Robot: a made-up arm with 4 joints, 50 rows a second.
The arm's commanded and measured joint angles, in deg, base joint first. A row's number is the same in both.
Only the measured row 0 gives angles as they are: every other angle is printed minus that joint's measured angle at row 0.
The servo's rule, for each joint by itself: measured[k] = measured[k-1] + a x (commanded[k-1-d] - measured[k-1]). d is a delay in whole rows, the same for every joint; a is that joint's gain. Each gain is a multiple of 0.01, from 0.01 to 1. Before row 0 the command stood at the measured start. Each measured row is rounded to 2 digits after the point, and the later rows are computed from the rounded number. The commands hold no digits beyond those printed.
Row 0, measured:
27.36, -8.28, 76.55, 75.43
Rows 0 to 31, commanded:
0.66, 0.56, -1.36, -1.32
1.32, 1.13, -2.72, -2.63
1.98, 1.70, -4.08, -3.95
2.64, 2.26, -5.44, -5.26
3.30, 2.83, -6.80, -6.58
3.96, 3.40, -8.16, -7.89
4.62, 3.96, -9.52, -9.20
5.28, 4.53, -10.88, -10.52
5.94, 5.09, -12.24, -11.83
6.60, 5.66, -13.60, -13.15
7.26, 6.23, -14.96, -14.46
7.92, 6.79, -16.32, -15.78
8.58, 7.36, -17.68, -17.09
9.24, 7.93, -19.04, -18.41
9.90, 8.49, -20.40, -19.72
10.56, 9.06, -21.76, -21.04
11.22, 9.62, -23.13, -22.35
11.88, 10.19, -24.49, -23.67
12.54, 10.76, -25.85, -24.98
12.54, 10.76, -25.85, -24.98
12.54, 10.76, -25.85, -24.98
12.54, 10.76, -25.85, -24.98
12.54, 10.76, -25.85, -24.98
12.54, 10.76, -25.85, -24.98
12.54, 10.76, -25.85, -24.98
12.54, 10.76, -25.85, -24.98
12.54, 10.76, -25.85, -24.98
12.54, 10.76, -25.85, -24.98
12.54, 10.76, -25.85, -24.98
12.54, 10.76, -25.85, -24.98
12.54, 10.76, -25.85, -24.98
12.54, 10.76, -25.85, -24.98
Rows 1 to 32, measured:
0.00, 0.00, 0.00, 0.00
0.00, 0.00, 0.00, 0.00
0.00, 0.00, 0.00, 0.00
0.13, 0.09, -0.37, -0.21
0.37, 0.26, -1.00, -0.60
0.69, 0.49, -1.83, -1.14
1.08, 0.77, -2.80, -1.80
1.52, 1.10, -3.88, -2.56
2.01, 1.47, -5.04, -3.41
2.53, 1.87, -6.25, -4.34
3.08, 2.30, -7.50, -5.33
3.65, 2.75, -8.78, -6.37
4.24, 3.22, -10.08, -7.45
4.84, 3.70, -11.40, -8.57
5.46, 4.19, -12.73, -9.72
6.08, 4.70, -14.07, -10.90
6.71, 5.22, -15.41, -12.10
7.35, 5.74, -16.76, -13.32
7.99, 6.27, -18.11, -14.56
8.64, 6.81, -19.47, -15.81
9.29, 7.35, -20.83, -17.07
9.94, 7.90, -22.19, -18.34
10.46, 8.36, -23.18, -19.40
10.88, 8.74, -23.90, -20.29
11.21, 9.06, -24.43, -21.04
11.48, 9.33, -24.81, -21.67
11.69, 9.56, -25.09, -22.20
11.86, 9.75, -25.30, -22.64
12.00, 9.91, -25.45, -23.01
12.11, 10.05, -25.56, -23.33
12.20, 10.16, -25.64, -23.59
12.27, 10.26, -25.70, -23.81
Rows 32 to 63, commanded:
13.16, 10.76, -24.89, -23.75
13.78, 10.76, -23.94, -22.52
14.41, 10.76, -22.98, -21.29
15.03, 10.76, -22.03, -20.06
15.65, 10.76, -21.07, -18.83
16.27, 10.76, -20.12, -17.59
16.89, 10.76, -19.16, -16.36
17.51, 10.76, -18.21, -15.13
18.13, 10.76, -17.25, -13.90
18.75, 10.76, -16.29, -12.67
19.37, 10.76, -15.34, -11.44
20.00, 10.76, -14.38, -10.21
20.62, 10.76, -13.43, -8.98
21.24, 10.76, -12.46, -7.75
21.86, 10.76, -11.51, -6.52
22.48, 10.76, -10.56, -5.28
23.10, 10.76, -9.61, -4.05
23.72, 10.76, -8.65, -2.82
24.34, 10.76, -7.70, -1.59
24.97, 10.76, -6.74, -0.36
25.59, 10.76, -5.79, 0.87
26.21, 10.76, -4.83, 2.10
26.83, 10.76, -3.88, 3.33
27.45, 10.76, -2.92, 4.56
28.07, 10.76, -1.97, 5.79
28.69, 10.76, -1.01, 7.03
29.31, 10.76, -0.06, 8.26
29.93, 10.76, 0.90, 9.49
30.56, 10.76, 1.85, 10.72
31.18, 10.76, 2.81, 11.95
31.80, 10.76, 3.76, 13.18
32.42, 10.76, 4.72, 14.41
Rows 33 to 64, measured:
12.32, 10.34, -25.74, -24.00
12.36, 10.41, -25.77, -24.16
12.40, 10.47, -25.79, -24.29
12.55, 10.52, -25.55, -24.20
12.80, 10.56, -25.12, -23.93
13.12, 10.59, -24.54, -23.51
13.50, 10.62, -23.86, -22.96
13.93, 10.64, -23.11, -22.30
14.40, 10.66, -22.30, -21.55
14.90, 10.68, -21.45, -20.72
15.42, 10.69, -20.58, -19.83
15.96, 10.70, -19.68, -18.88
16.52, 10.71, -18.76, -17.89
17.09, 10.72, -17.84, -16.86
17.67, 10.73, -16.91, -15.80
18.26, 10.73, -15.97, -14.71
18.86, 10.73, -15.02, -13.60
19.46, 10.73, -14.07, -12.47
20.06, 10.73, -13.12, -11.32
20.67, 10.73, -12.17, -10.16
21.28, 10.73, -11.22, -8.99
21.89, 10.73, -10.27, -7.81
22.51, 10.73, -9.32, -6.62
23.13, 10.73, -8.37, -5.42
23.75, 10.73, -7.41, -4.22
24.37, 10.73, -6.46, -3.01
24.99, 10.73, -5.50, -1.80
25.61, 10.73, -4.55, -0.59
26.23, 10.73, -3.59, 0.63
26.85, 10.73, -2.64, 1.85
27.47, 10.73, -1.68, 3.07
28.09, 10.73, -0.73, 4.29

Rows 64 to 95, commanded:
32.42, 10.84, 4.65, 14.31
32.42, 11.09, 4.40, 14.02
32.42, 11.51, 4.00, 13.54
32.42, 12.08, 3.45, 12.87
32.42, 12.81, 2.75, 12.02
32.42, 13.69, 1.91, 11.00
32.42, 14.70, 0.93, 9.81
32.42, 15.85, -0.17, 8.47
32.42, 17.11, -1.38, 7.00
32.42, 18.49, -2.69, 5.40
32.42, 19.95, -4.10, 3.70
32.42, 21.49, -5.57, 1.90
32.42, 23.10, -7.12, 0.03
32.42, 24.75, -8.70, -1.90
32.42, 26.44, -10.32, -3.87
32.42, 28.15, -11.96, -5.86
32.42, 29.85, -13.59, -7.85
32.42, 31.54, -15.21, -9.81
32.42, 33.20, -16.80, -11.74
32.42, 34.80, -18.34, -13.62
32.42, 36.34, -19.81, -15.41
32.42, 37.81, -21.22, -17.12
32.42, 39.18, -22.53, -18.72
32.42, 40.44, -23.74, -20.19
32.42, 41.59, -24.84, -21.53
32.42, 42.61, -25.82, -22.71
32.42, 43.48, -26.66, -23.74
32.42, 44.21, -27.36, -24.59
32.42, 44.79, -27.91, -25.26
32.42, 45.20, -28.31, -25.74
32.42, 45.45, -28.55, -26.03
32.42, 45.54, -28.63, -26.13
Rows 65 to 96, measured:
28.71, 10.73, 0.23, 5.52
29.33, 10.73, 1.18, 6.75
29.95, 10.73, 2.14, 7.98
30.44, 10.75, 2.82, 8.99
30.84, 10.80, 3.25, 9.79
31.16, 10.91, 3.45, 10.39
31.41, 11.10, 3.45, 10.79
31.61, 11.37, 3.26, 10.99
31.77, 11.74, 2.90, 10.99
31.90, 12.21, 2.37, 10.80
32.00, 12.79, 1.68, 10.43
32.08, 13.48, 0.85, 9.88
32.15, 14.28, -0.11, 9.16
32.20, 15.19, -1.19, 8.29
32.24, 16.20, -2.37, 7.27
32.28, 17.30, -3.65, 6.11
32.31, 18.49, -5.01, 4.83
32.33, 19.76, -6.44, 3.44
32.35, 21.10, -7.93, 1.95
32.36, 22.50, -9.46, 0.38
32.37, 23.95, -11.01, -1.25
32.38, 25.43, -12.57, -2.93
32.39, 26.93, -14.13, -4.64
32.40, 28.44, -15.66, -6.36
32.40, 29.94, -17.16, -8.08
32.40, 31.42, -18.61, -9.78
32.40, 32.86, -20.00, -11.45
32.40, 34.26, -21.31, -13.06
32.40, 35.60, -22.53, -14.60
32.40, 36.86, -23.65, -16.06
32.40, 38.04, -24.65, -17.42
32.40, 39.12, -25.53, -18.67

